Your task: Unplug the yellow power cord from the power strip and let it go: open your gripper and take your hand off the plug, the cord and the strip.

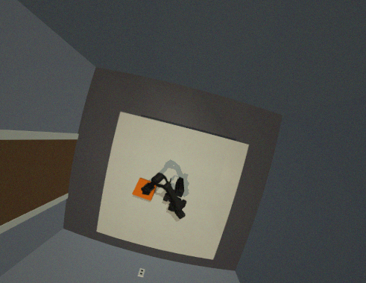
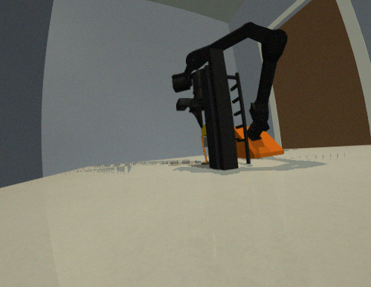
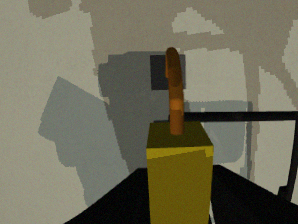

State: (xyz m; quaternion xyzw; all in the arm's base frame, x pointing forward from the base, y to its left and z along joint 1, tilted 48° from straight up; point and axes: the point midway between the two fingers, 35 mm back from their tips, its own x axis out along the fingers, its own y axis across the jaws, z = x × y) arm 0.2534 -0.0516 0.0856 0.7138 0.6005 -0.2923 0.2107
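Now: the yellow plug 3 cm to the left of my gripper tip. The rest, counted from my gripper tip: black ladder-like rack 7 cm behind, 11 cm to the left, 1 cm above.
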